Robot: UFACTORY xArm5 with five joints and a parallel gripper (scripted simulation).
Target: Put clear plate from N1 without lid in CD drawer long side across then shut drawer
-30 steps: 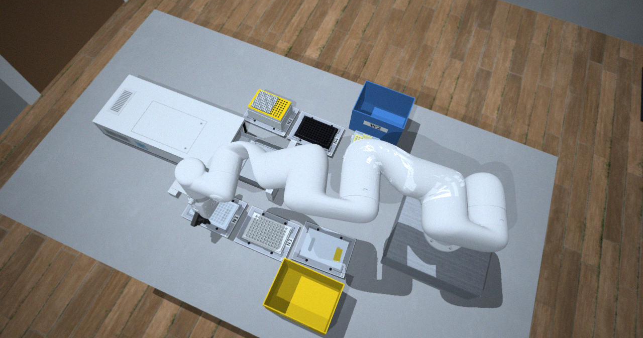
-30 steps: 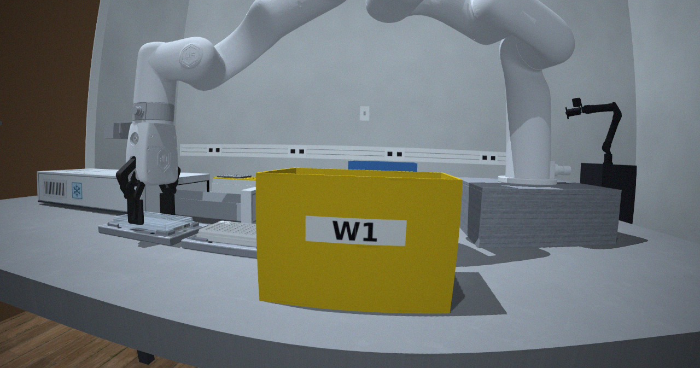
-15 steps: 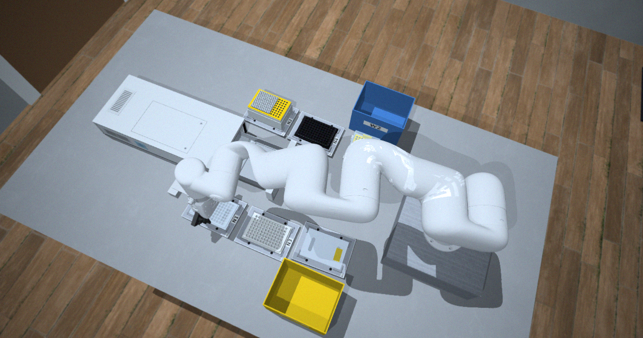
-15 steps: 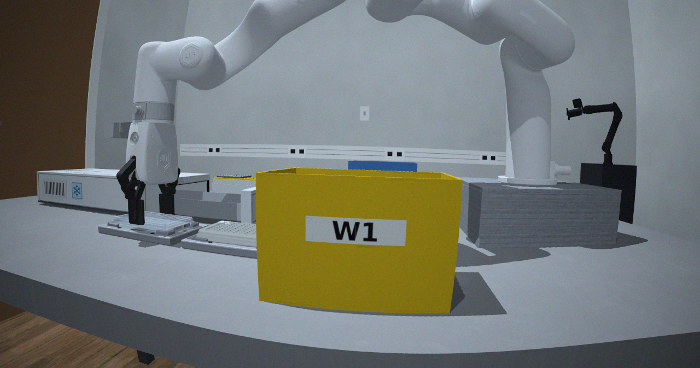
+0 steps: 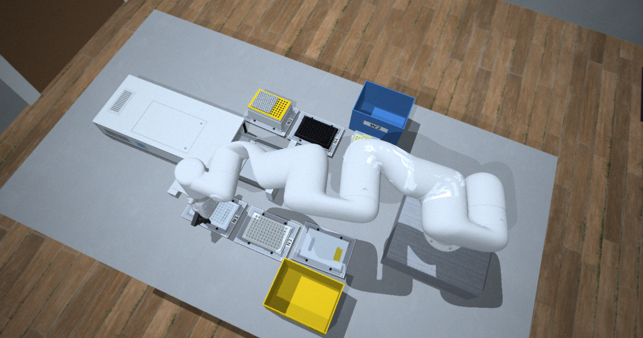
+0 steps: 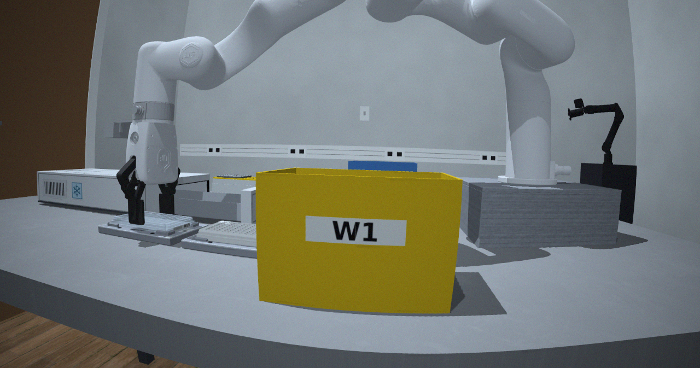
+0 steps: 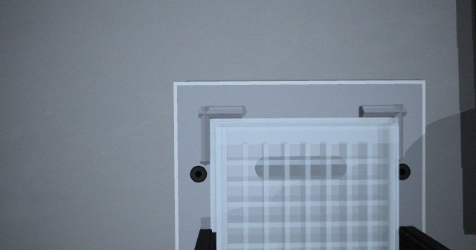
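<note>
Right now my hand is 10 mm above the clear plate. Round my hand: drawer: 20 mm behind, 190 mm to the right, 10 mm above; white well plate: 180 mm behind, 10 mm below; nest N1: 30 mm below.
</note>
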